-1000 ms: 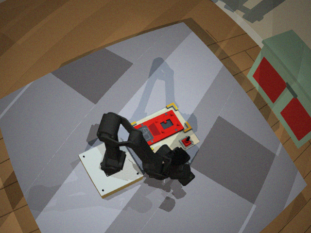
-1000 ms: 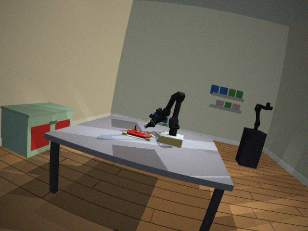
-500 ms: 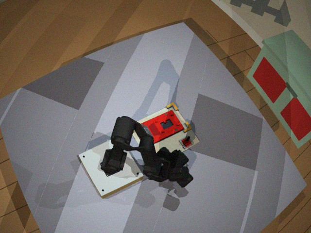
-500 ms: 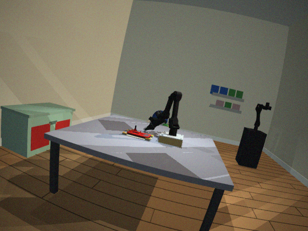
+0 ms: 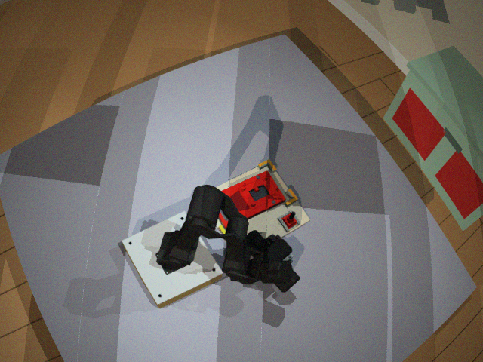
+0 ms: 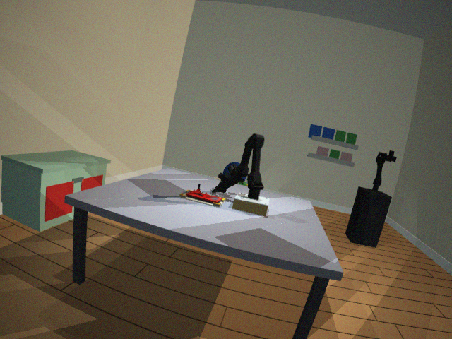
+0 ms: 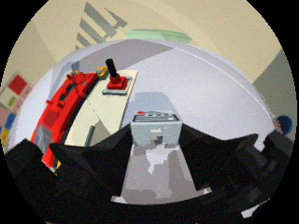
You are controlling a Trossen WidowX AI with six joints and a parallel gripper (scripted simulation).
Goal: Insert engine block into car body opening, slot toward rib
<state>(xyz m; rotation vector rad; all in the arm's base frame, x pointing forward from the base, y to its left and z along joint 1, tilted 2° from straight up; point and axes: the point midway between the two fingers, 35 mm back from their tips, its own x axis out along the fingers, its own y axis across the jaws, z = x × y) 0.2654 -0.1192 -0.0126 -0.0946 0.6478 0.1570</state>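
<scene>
My gripper tip is 1 cm past the grey engine block. Also, from my gripper tip: grey strip (18 cm to the left, 1 cm below, 1 cm ahead).
</scene>
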